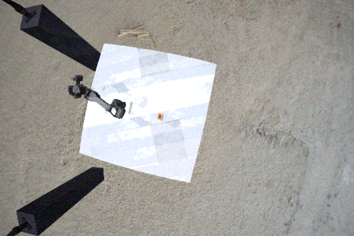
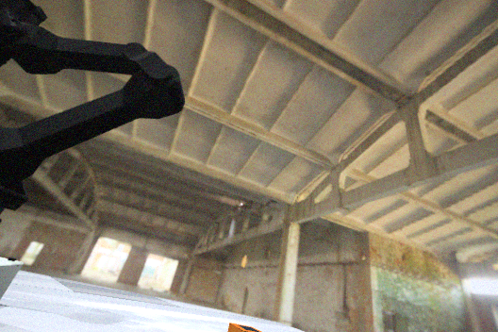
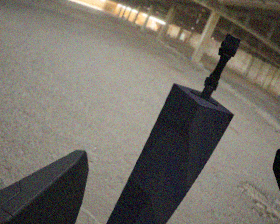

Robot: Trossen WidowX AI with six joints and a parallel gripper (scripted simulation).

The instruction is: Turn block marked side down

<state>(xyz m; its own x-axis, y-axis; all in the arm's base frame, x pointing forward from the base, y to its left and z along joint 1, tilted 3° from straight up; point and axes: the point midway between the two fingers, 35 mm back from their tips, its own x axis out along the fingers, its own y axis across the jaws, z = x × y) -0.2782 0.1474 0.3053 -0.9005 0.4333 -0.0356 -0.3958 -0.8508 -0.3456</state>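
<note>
The block lies 69 cm ahead of my gripper tip, 34 cm below it and 26 cm to the right of it.
</note>
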